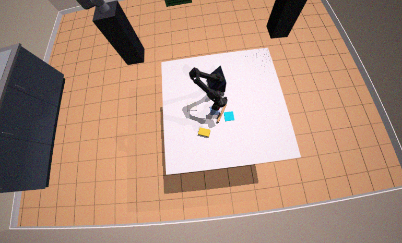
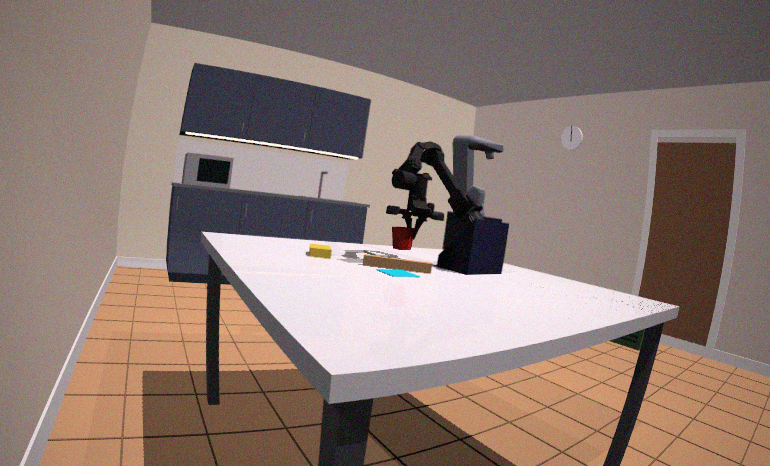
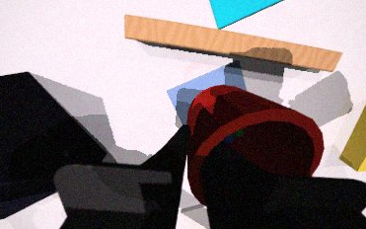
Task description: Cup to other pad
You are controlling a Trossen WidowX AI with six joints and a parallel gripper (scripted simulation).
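Now: gripper tip 110 mm short of the cyan pad, 100 mm to the right of it and 100 mm above it. From my gripper tip the other things lie so: red cup: 30 mm ahead, 20 mm to the right; then wooden bar: 70 mm ahead, 40 mm to the left, 90 mm below; then pale blue pad: 20 mm ahead, 30 mm to the right, 100 mm below.
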